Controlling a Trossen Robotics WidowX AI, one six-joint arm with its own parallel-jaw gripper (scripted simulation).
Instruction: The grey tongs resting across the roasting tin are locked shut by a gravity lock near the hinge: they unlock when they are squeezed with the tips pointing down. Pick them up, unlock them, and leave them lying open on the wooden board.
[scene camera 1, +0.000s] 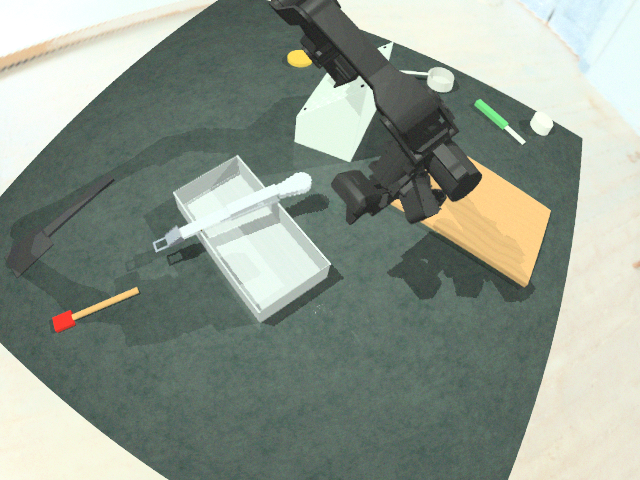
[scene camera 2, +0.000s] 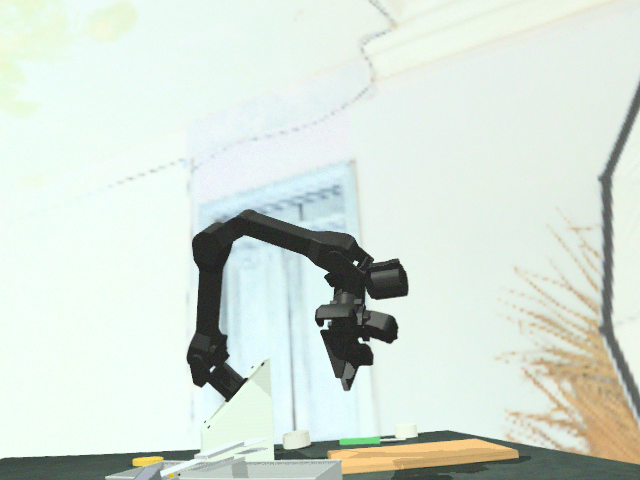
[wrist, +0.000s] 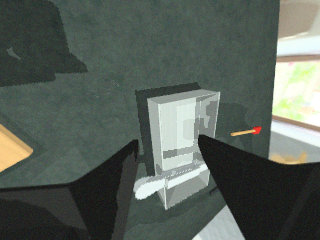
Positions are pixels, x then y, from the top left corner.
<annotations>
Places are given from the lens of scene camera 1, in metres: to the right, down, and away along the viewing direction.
my gripper (scene camera 1: 359, 218): 0.06, -0.03, 0.71
red-headed spatula (scene camera 1: 65, 320): -0.50, 0.16, 0.73
</annotations>
